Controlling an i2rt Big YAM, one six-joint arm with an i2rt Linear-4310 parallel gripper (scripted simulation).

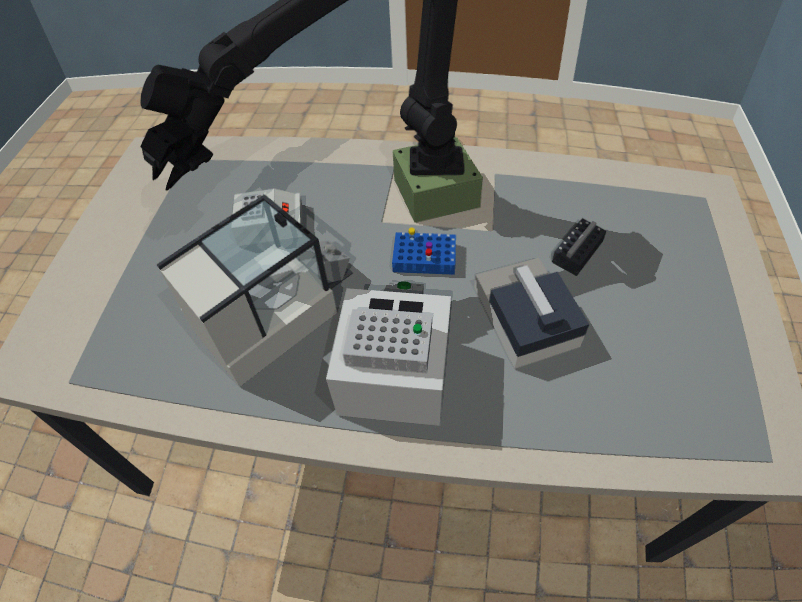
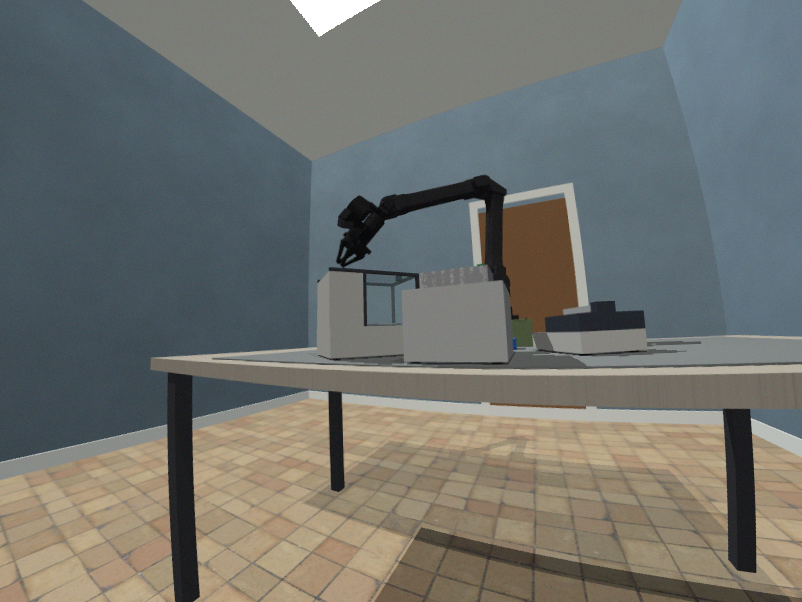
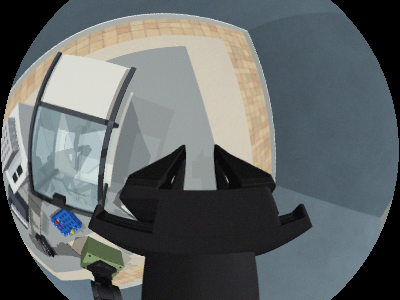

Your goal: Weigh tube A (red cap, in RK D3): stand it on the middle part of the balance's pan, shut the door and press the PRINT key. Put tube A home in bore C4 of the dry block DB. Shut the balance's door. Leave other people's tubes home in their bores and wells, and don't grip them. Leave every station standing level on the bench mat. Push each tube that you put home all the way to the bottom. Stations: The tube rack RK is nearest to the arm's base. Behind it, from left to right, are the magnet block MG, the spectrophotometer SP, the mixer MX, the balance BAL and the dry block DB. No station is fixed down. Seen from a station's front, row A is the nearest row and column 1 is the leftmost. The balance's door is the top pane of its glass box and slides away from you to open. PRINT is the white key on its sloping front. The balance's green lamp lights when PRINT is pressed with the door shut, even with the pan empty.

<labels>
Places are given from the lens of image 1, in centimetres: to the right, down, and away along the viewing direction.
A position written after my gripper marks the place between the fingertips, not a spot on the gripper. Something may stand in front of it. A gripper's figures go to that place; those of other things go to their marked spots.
my gripper (image 1: 161, 184): -43, -21, 93
black magnet block MG (image 1: 570, 255): 35, -9, 111
blue tube rack RK (image 1: 442, 261): 8, -8, 113
spectrophotometer SP (image 1: 531, 328): 23, 5, 96
The marked spots on the black magnet block MG and the spectrophotometer SP are 24 cm apart.
</labels>
